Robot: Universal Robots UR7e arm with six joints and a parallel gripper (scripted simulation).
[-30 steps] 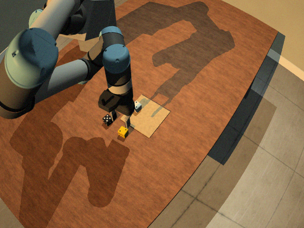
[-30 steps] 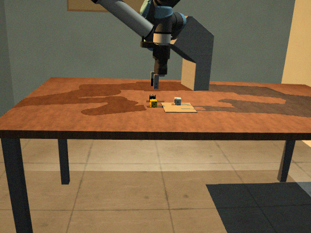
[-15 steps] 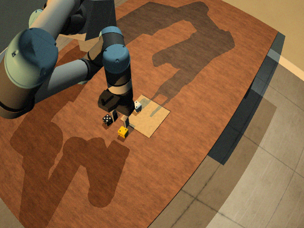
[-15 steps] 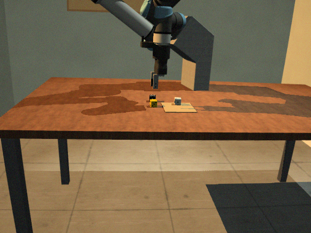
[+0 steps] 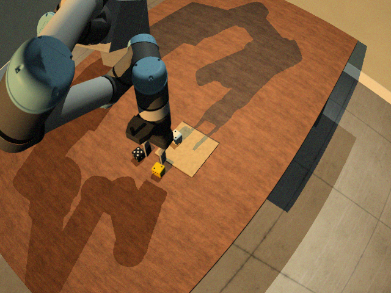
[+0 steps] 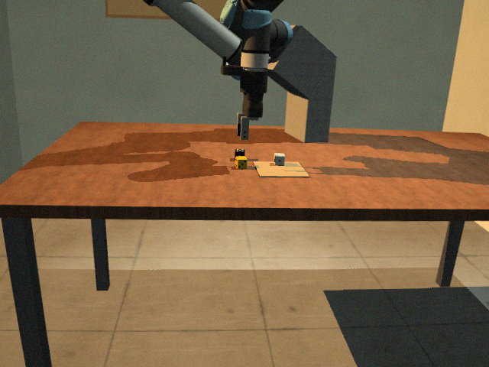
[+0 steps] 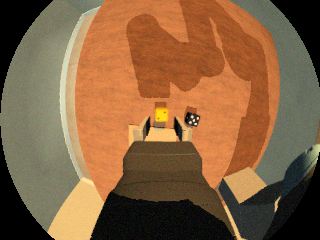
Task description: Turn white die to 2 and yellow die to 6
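My hand is 9 cm above the yellow die. The rest, counted from my hand: white die: 12 cm to the left, 9 cm below, 2 cm behind; tan mat: 11 cm to the left, 10 cm below, 2 cm ahead; black die: 9 cm below, 8 cm behind, 1 cm to the left.
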